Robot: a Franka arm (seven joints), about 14 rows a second.
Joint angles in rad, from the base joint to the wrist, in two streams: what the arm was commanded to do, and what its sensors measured. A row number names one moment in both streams.
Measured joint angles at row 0:
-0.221 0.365 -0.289 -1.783 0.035 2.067 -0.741
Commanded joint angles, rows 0 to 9:
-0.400 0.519 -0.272 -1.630 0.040 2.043 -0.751
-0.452 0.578 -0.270 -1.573 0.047 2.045 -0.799
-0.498 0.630 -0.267 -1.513 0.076 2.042 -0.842
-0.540 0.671 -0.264 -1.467 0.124 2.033 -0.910
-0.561 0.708 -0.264 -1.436 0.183 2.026 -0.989
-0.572 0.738 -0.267 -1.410 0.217 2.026 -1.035
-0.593 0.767 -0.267 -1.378 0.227 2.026 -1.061
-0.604 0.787 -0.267 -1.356 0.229 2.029 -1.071
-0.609 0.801 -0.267 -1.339 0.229 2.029 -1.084
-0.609 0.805 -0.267 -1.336 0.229 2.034 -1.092
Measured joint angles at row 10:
-0.590 0.774 -0.279 -1.406 0.210 2.066 -1.055
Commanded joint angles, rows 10 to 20:
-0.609 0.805 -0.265 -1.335 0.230 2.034 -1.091
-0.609 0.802 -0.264 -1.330 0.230 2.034 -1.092
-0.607 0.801 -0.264 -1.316 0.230 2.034 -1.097
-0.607 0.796 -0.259 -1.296 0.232 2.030 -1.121
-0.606 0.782 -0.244 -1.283 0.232 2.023 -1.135
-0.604 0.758 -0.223 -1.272 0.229 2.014 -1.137
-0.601 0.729 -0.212 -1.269 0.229 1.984 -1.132
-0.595 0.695 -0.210 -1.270 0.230 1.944 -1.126
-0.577 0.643 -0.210 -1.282 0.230 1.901 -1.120
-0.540 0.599 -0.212 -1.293 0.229 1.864 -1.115
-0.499 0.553 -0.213 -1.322 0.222 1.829 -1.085
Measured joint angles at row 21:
-0.562 0.668 -0.210 -1.251 0.214 1.892 -1.106
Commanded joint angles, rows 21 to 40:
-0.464 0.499 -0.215 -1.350 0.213 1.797 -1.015
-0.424 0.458 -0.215 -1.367 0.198 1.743 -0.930
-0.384 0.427 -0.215 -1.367 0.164 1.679 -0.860
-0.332 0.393 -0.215 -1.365 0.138 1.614 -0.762
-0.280 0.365 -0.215 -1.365 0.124 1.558 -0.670
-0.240 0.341 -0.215 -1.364 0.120 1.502 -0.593
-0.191 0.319 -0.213 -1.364 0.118 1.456 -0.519
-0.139 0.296 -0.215 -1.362 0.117 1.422 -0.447
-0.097 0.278 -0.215 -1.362 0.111 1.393 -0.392
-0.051 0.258 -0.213 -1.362 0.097 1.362 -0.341
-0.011 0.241 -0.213 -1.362 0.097 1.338 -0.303
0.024 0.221 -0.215 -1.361 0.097 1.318 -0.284
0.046 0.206 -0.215 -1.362 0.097 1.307 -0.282
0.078 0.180 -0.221 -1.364 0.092 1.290 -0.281
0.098 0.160 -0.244 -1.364 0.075 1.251 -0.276
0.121 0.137 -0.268 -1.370 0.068 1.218 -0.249
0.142 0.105 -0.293 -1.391 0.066 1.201 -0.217
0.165 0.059 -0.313 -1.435 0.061 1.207 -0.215
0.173 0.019 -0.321 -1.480 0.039 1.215 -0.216
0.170 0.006 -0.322 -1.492 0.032 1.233 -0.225
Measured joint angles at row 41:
0.141 0.093 -0.301 -1.391 0.060 1.202 -0.240
